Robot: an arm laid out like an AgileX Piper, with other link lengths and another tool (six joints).
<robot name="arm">
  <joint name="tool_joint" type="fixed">
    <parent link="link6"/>
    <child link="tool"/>
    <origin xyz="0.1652 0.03 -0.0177" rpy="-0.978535 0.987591 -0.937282"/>
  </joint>
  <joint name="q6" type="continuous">
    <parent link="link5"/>
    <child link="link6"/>
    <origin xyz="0.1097 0 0.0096" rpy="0 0 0"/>
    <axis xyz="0.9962 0 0.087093"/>
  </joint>
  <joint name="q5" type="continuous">
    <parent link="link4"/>
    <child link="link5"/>
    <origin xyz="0 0 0" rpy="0 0 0"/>
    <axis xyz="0 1 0"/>
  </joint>
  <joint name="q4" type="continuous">
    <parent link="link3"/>
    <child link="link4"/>
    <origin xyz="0.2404 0 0.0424" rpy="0 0 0"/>
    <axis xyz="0.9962 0 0.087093"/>
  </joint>
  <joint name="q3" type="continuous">
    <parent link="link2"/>
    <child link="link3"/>
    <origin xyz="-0.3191 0 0.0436" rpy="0 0 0"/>
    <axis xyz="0 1 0"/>
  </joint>
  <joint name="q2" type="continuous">
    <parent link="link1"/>
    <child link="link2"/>
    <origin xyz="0 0 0" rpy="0 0 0"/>
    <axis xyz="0 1 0"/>
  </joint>
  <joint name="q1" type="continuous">
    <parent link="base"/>
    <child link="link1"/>
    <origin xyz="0 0 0.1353" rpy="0 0 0"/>
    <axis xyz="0 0 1"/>
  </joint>
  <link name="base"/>
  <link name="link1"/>
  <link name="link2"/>
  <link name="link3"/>
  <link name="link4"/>
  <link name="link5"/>
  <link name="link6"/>
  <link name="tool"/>
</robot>
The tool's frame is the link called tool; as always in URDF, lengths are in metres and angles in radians. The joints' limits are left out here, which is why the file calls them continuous.
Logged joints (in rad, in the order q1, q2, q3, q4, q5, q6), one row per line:
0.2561, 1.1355, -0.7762, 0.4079, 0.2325, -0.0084
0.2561, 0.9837, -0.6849, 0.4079, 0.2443, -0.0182
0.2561, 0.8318, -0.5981, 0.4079, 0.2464, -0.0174
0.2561, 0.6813, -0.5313, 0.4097, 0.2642, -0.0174
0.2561, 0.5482, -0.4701, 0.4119, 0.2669, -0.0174
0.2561, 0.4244, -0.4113, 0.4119, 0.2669, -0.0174
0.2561, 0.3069, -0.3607, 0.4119, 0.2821, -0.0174
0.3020, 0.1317, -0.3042, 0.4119, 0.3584, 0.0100
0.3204, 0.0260, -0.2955, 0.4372, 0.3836, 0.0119
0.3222, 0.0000, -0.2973, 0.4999, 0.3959, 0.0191
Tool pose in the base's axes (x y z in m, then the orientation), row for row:
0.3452, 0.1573, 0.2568, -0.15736, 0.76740, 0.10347, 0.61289
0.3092, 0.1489, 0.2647, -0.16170, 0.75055, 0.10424, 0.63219
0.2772, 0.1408, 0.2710, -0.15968, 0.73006, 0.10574, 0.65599
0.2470, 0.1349, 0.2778, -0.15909, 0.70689, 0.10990, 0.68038
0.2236, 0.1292, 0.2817, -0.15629, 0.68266, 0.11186, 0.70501
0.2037, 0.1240, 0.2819, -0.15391, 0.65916, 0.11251, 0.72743
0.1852, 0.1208, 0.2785, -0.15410, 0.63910, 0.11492, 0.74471
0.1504, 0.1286, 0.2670, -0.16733, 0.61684, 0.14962, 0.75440
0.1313, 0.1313, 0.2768, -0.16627, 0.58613, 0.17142, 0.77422
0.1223, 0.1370, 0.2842, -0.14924, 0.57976, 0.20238, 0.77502
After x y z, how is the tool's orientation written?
As a quaternion, x y z w.
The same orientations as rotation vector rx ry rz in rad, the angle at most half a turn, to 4 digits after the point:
-0.3629, 1.7697, 0.2386
-0.3700, 1.7173, 0.2385
-0.3619, 1.6546, 0.2396
-0.3571, 1.5867, 0.2467
-0.3475, 1.5177, 0.2487
-0.3392, 1.4529, 0.2480
-0.3374, 1.3995, 0.2516
-0.3651, 1.3458, 0.3264
-0.3601, 1.2693, 0.3712
-0.3231, 1.2551, 0.4381

